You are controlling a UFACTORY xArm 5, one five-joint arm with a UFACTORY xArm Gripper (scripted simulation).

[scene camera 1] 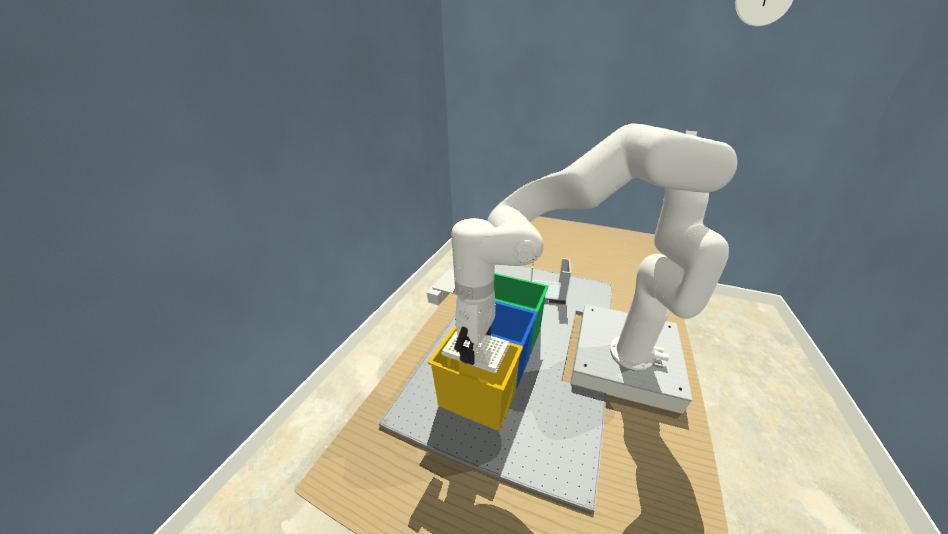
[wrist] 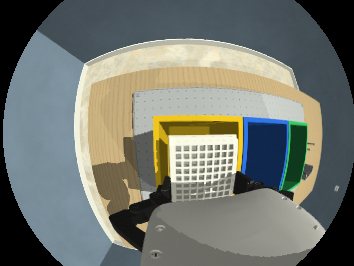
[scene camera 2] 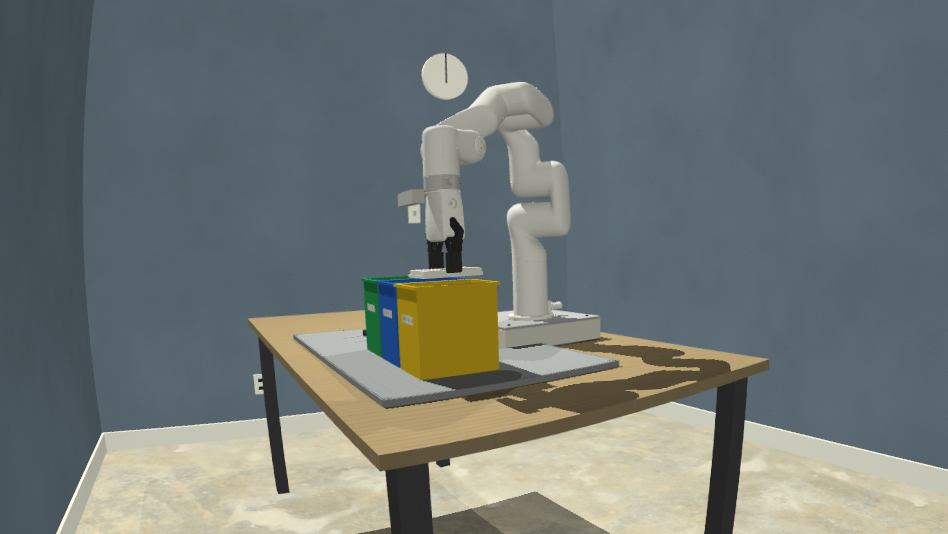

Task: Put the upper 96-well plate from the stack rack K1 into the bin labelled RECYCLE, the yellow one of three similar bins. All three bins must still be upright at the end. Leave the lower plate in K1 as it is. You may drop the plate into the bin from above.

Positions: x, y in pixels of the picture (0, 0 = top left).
blue bin: scene camera 1; wrist; scene camera 2 387, 294
green bin: scene camera 1; wrist; scene camera 2 371, 297
same spot on green bin: (wrist: 297, 141) = (scene camera 1: 507, 288)
same spot on blue bin: (wrist: 264, 154) = (scene camera 1: 501, 326)
